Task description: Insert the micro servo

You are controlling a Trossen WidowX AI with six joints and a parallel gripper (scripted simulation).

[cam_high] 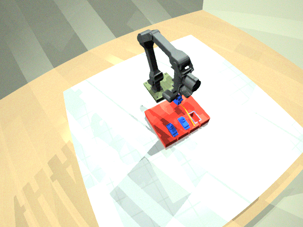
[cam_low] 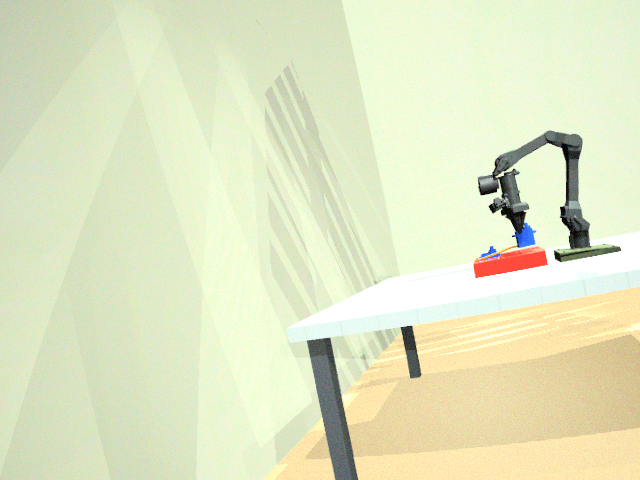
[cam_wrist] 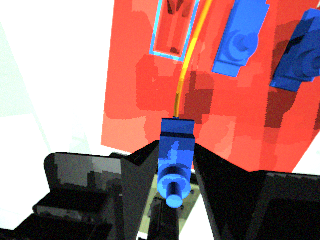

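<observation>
Now: the red deck 9 cm below my gripper tip, 4 cm to the right of it and 1 cm ahead of it.
</observation>
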